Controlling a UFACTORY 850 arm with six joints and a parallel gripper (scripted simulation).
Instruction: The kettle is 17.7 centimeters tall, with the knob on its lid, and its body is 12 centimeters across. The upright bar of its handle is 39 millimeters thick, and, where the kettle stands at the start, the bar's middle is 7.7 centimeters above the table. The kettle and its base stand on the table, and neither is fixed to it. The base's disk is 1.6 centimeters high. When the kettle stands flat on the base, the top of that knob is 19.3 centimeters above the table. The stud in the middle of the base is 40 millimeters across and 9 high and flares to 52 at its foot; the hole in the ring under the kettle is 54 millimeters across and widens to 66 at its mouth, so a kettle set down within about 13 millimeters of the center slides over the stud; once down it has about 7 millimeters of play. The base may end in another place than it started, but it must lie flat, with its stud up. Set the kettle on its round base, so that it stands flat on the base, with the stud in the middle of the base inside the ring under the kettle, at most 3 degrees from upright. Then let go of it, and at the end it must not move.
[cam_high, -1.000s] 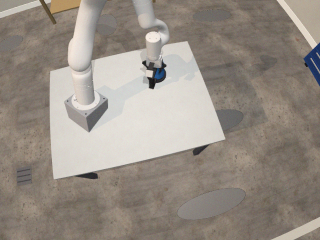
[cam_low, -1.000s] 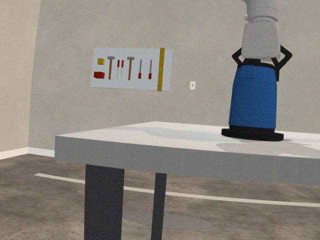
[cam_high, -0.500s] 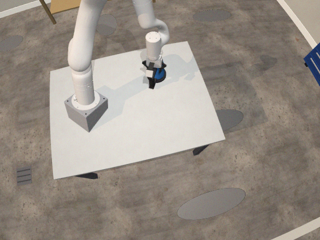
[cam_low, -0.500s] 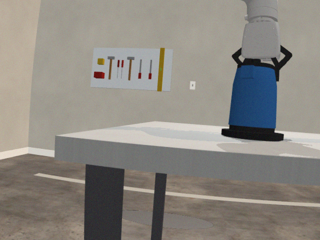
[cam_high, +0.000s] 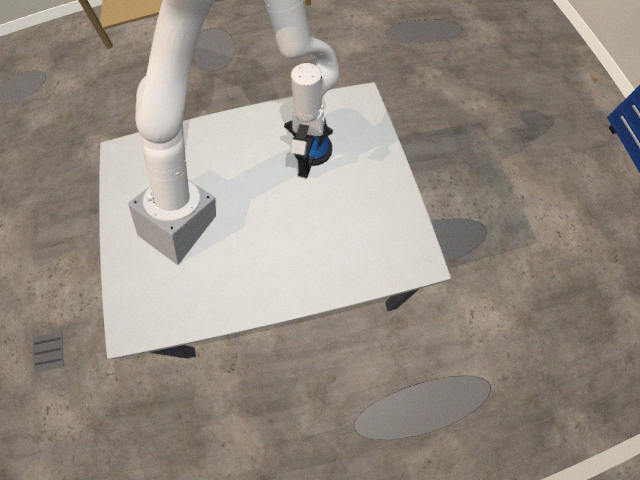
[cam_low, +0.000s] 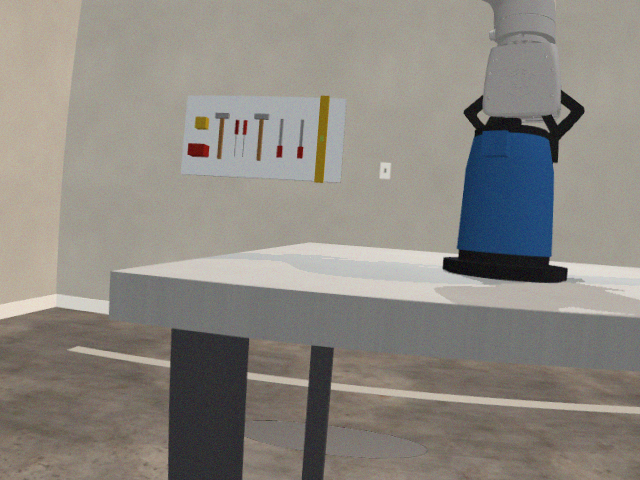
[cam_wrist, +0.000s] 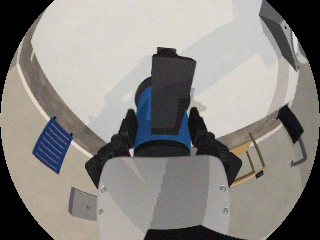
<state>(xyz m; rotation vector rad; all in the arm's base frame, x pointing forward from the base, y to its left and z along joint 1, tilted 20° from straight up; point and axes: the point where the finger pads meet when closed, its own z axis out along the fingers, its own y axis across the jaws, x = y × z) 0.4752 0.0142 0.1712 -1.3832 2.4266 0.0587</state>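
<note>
Right now my hand is 1 cm short of the blue kettle, 2 cm to the right of it and 5 cm above it. Round my hand: black round base (3 cm ahead, 6 cm to the left, 14 cm below).
</note>
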